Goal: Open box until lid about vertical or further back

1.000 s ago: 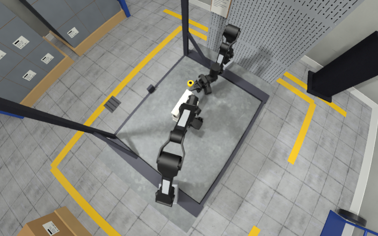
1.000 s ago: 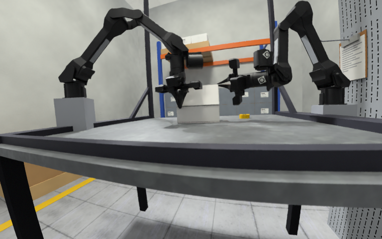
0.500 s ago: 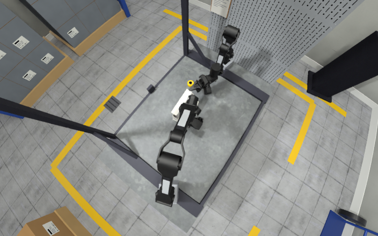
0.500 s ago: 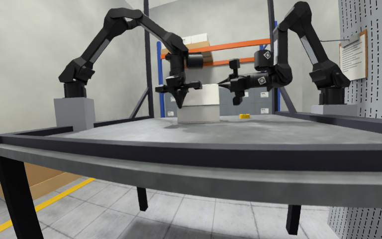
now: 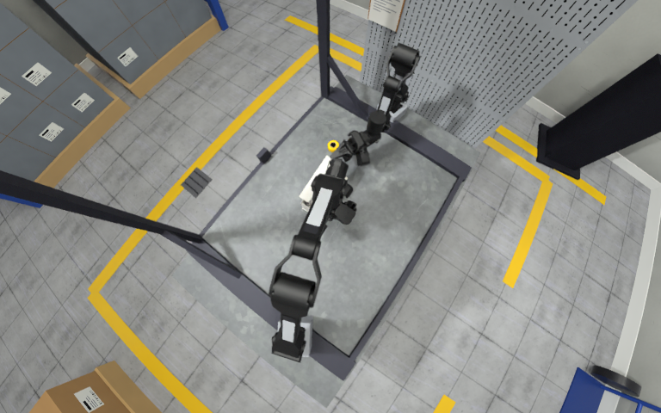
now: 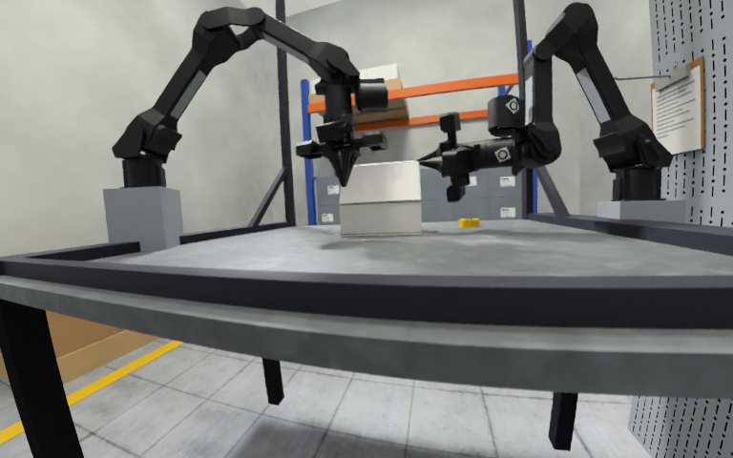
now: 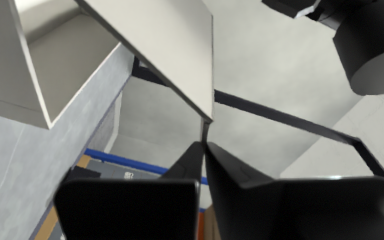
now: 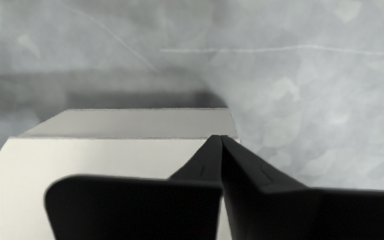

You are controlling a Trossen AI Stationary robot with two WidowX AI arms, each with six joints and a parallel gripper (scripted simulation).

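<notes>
The white box lies 6 cm behind my right hand, 8 cm to the left of it and 4 cm below it. From my right hand the other things lie so: small yellow ring (12 cm behind, 31 cm to the left, 13 cm below).
My left hand is 120 mm to the left of the white box and 60 mm above it. Round my left hand: small yellow ring: 150 mm below, 110 mm to the left, 60 mm behind.
</notes>
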